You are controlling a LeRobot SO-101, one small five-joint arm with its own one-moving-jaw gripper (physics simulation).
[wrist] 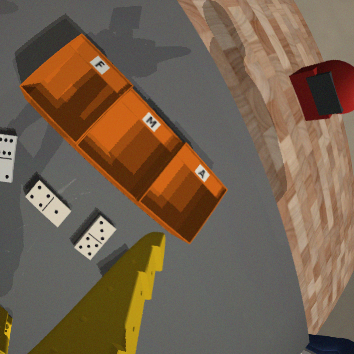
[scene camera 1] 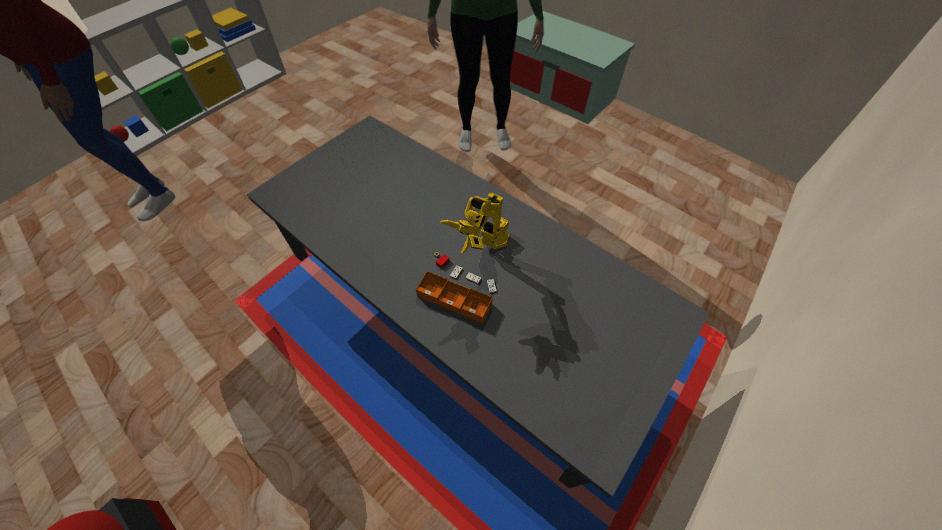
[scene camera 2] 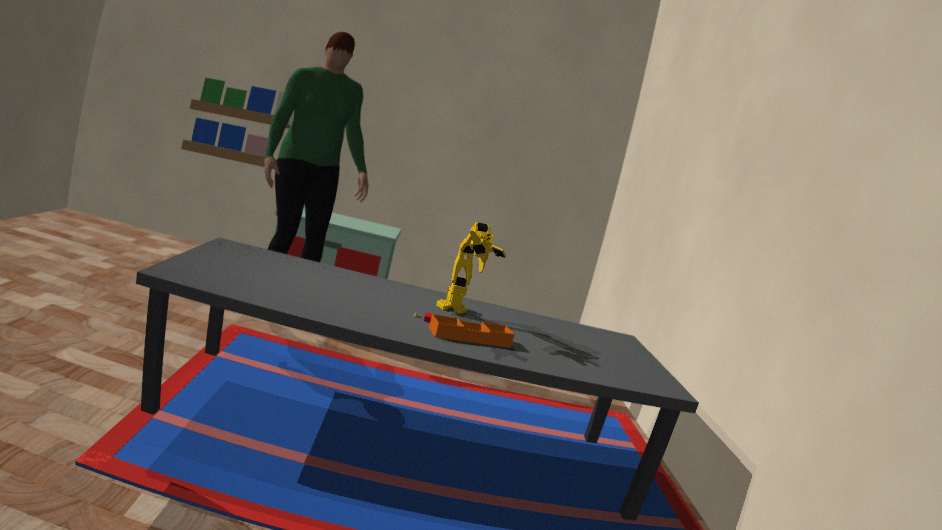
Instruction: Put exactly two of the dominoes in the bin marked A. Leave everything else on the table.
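Seen in the pictures: end effector, tool point: [wrist: 163, 246] [scene camera 1: 461, 252] [scene camera 2: 480, 270]; arm's base, origin of the base link: [scene camera 1: 491, 241] [scene camera 2: 451, 310].
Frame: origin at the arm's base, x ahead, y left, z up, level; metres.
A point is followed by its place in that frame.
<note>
Three white dominoes lie flat and apart on the table beside the orange bin row. The first domino [scene camera 1: 456, 271] {y -0.012, x 0.196, z 0.005 m} [wrist: 95, 237] {y -0.011, x 0.199, z 0.007 m} is nearest bin A, the second domino [scene camera 1: 473, 278] {y 0.056, x 0.181, z 0.007 m} [wrist: 48, 203] {y 0.053, x 0.179, z 0.007 m} is in the middle, and the third domino [scene camera 1: 491, 285] {y 0.124, x 0.163, z 0.007 m} [wrist: 6, 157] {y 0.122, x 0.166, z 0.007 m} is partly cut off in the wrist view. Bin A [scene camera 1: 431, 284] {y -0.043, x 0.297, z 0.007 m} [wrist: 201, 173] {y -0.016, x 0.341, z 0.042 m} is the end compartment, and no domino shows inside it. My gripper [scene camera 1: 453, 235] {y 0.043, x 0.227, z 0.205 m} [scene camera 2: 492, 262] {y 0.043, x 0.227, z 0.205 m} is open and empty, high above the table. Its notched fixed jaw [wrist: 117, 295] {y 0.051, x 0.209, z 0.221 m} shows in the wrist view.
Bins M [wrist: 151, 122] {y 0.065, x 0.320, z 0.035 m} and F [wrist: 100, 65] {y 0.146, x 0.299, z 0.042 m} continue the orange row. A red block [scene camera 1: 442, 261] {y -0.075, x 0.202, z 0.018 m} [scene camera 2: 428, 317] {y -0.081, x 0.218, z 0.015 m} and a small round yellowish thing [scene camera 1: 436, 254] {y -0.118, x 0.188, z 0.007 m} [scene camera 2: 416, 315] {y -0.120, x 0.193, z 0.006 m} sit beyond the first domino; the jaw hides that area in the wrist view.
</note>
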